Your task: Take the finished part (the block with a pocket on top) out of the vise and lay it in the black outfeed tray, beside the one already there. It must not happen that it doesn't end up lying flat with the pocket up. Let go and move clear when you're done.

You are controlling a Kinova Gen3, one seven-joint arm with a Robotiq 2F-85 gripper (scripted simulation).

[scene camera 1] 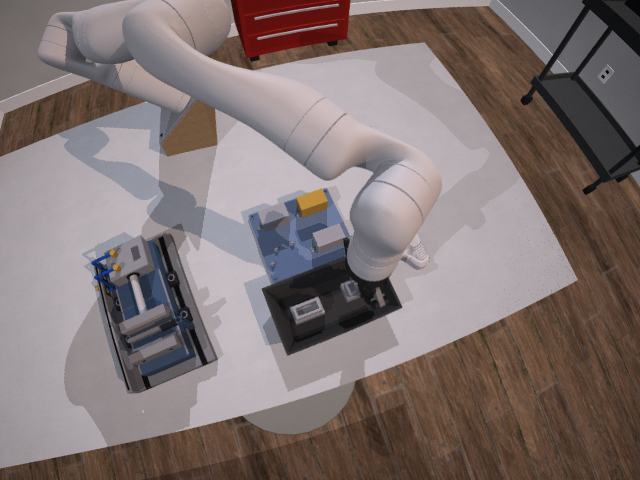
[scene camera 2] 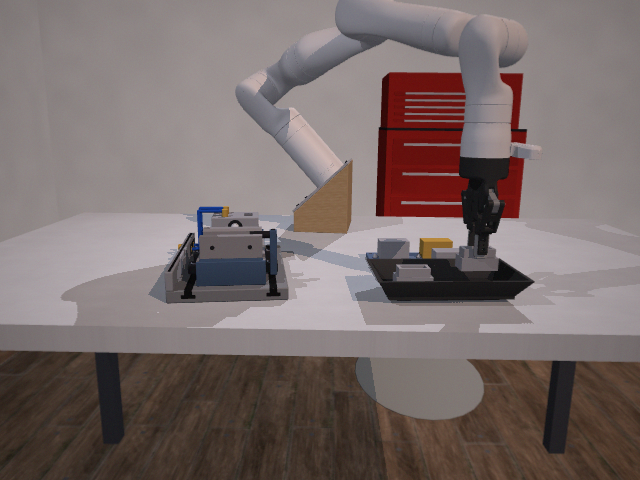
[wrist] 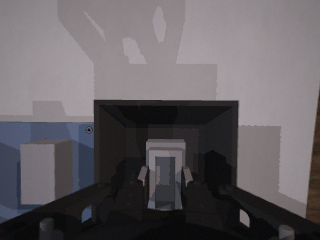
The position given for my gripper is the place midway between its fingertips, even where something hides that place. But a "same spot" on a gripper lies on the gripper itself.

Scene:
My gripper shows in scene camera 1, in scene camera 2 and in the wrist view (165, 177). The same spot on my gripper: (scene camera 1: 363, 291) is (scene camera 2: 478, 222).

